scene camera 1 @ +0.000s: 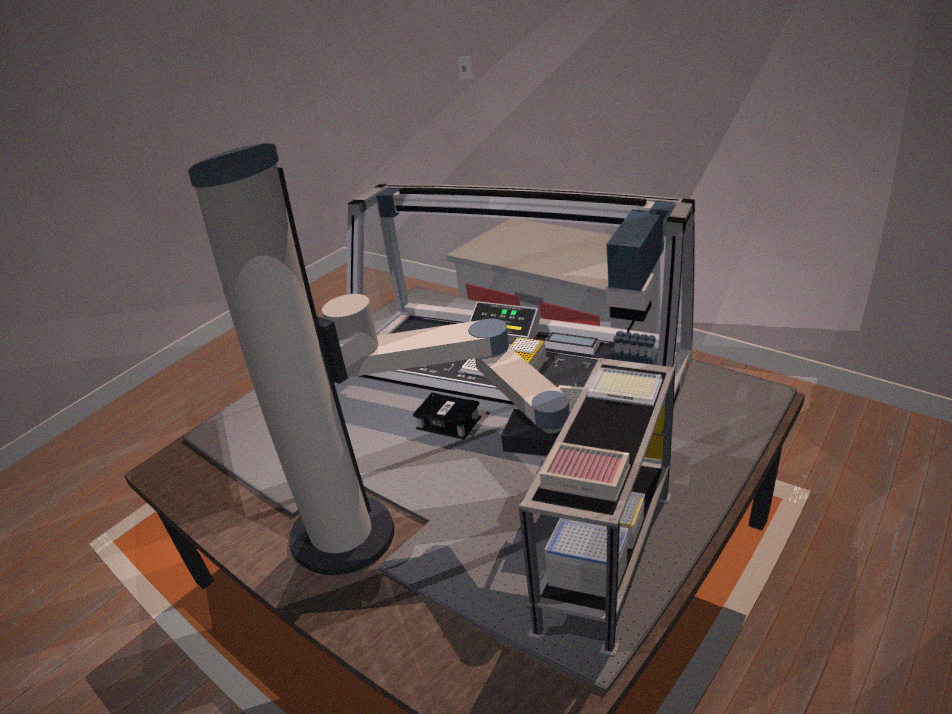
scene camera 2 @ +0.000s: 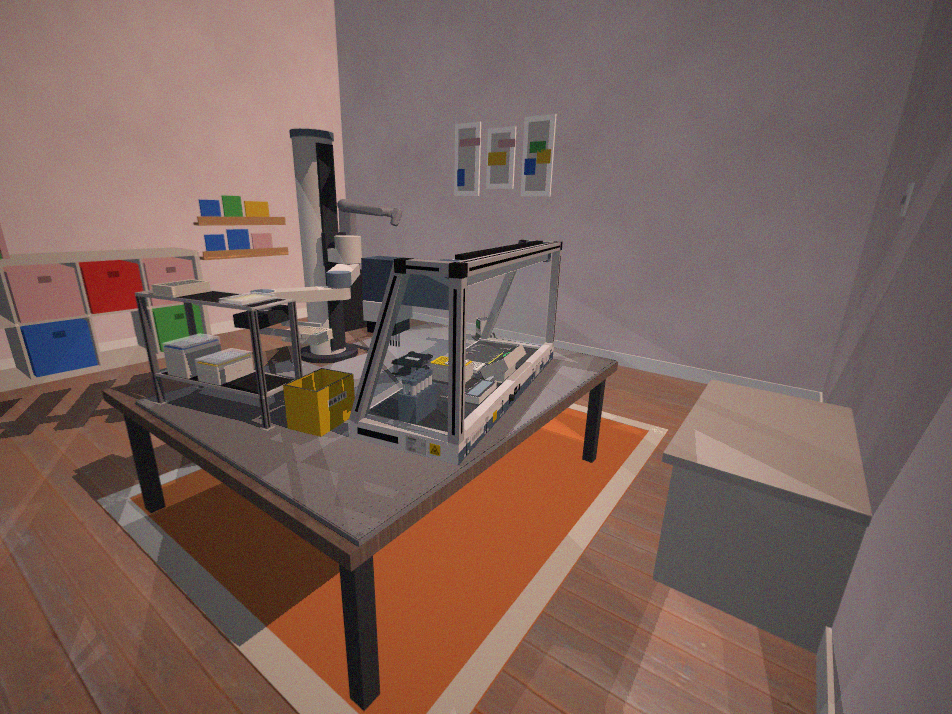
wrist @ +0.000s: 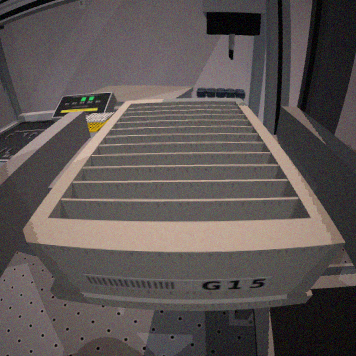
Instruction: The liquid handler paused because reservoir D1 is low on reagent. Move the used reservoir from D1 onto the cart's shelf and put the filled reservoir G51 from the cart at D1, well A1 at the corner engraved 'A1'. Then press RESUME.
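Frame: origin at the arm's base, x ahead, y left, z up, level; millimetres.
Seen in the pictures: gripper, fingertip midpoint: [scene camera 1: 572, 399] [scene camera 2: 310, 330] [wrist: 180, 123]; arm's base, link origin: [scene camera 1: 342, 535] [scene camera 2: 328, 354].
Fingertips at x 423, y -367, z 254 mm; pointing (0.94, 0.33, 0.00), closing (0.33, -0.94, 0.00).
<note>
Pixels of each thing's middle, then the offset from my fingertips to it. "*": a spot on its surface instead.
- pale reservoir labelled G15, body centre: [wrist: 181, 162] [scene camera 1: 571, 409] [scene camera 2: 307, 334] dx -13, dy -4, dz -15 mm
- reservoir with pink-red channels, body centre: [scene camera 1: 585, 470] [scene camera 2: 182, 288] dx -301, dy -223, dz +125 mm
- cart, body centre: [scene camera 1: 607, 500] [scene camera 2: 223, 352] dx -175, dy -190, dz -63 mm
- control panel, surface spot: [scene camera 1: 505, 316] [wrist: 83, 102] * dx +405, dy +495, dz -119 mm
- yellowish plate, body centre: [scene camera 1: 625, 385] [scene camera 2: 248, 298] dx -49, dy -157, dz +116 mm
- yellow waste bin, body centre: [scene camera 1: 634, 438] [scene camera 2: 321, 400] dx +138, dy -78, dz -173 mm
- black device, body centre: [scene camera 1: 447, 414] [scene camera 2: 412, 363] dx +33, dy +423, dz -213 mm
- handler's head, surface spot: [scene camera 1: 634, 245] * dx +285, dy -6, dz +247 mm
- tube rack, surface spot: [scene camera 1: 634, 343] * dx +377, dy +48, dz -75 mm
My gripper [wrist: 180, 123] is shut on the pale reservoir labelled G15 [wrist: 180, 235], with one dark finger along each long side. The reservoir looks level, its channels look empty, and it is off the table, with the perforated board below. A reservoir with pink-red channels [scene camera 1: 588, 467] [scene camera 2: 180, 288] stands on the near end of the cart's top shelf in scene camera 1; its label is too small to read. The cart [scene camera 1: 569, 516] [scene camera 2: 261, 368] stands beside the arm's outer link. The control panel [scene camera 1: 505, 316] [wrist: 84, 104] shows green lamps and a yellow bar. D1's engravings are not readable.
A yellowish plate [scene camera 1: 626, 384] [scene camera 2: 249, 297] stands on the cart's far top end. Boxes [scene camera 1: 584, 541] [scene camera 2: 192, 353] fill part of its lower shelf. A yellow waste bin [scene camera 2: 307, 407], a black device [scene camera 1: 446, 412], the handler's head [scene camera 1: 634, 245] and a tube rack [scene camera 1: 634, 343] stand around.
</note>
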